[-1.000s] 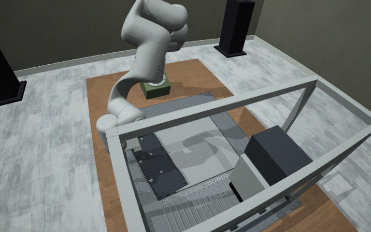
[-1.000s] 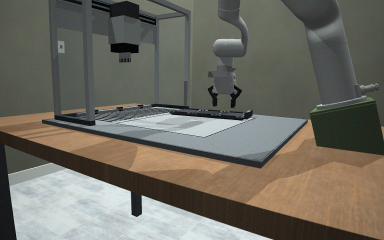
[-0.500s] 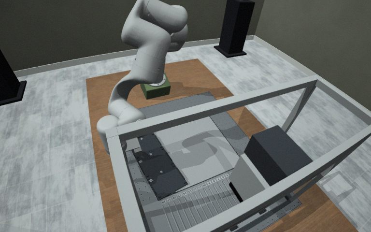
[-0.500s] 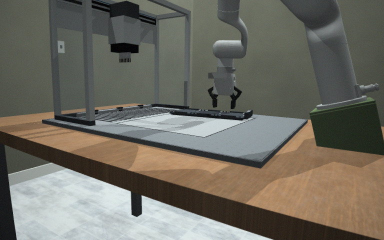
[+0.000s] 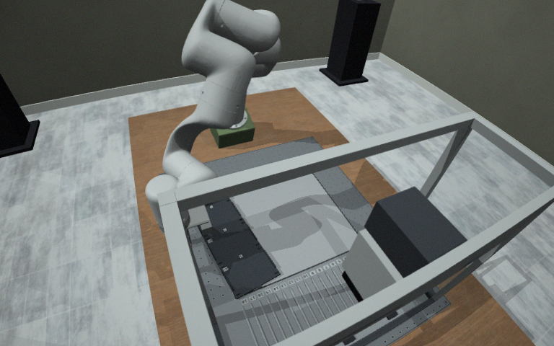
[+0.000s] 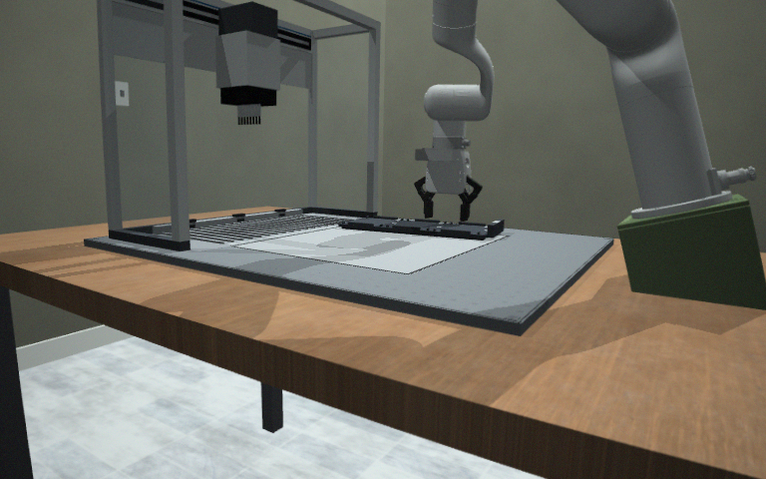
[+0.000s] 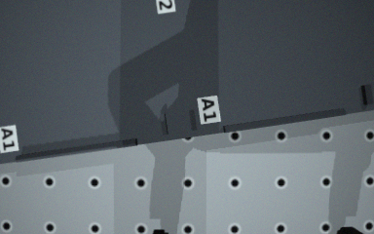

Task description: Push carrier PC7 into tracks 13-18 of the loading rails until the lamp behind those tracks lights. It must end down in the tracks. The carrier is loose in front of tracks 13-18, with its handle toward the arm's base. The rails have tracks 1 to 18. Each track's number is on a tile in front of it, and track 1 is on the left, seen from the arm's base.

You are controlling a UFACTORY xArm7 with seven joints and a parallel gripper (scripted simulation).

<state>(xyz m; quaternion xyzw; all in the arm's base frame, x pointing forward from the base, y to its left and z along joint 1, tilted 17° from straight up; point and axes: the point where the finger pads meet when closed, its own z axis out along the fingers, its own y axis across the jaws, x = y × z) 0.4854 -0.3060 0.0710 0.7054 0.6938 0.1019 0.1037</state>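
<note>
My hand is 13 cm to the right of the carrier PC7.
</note>
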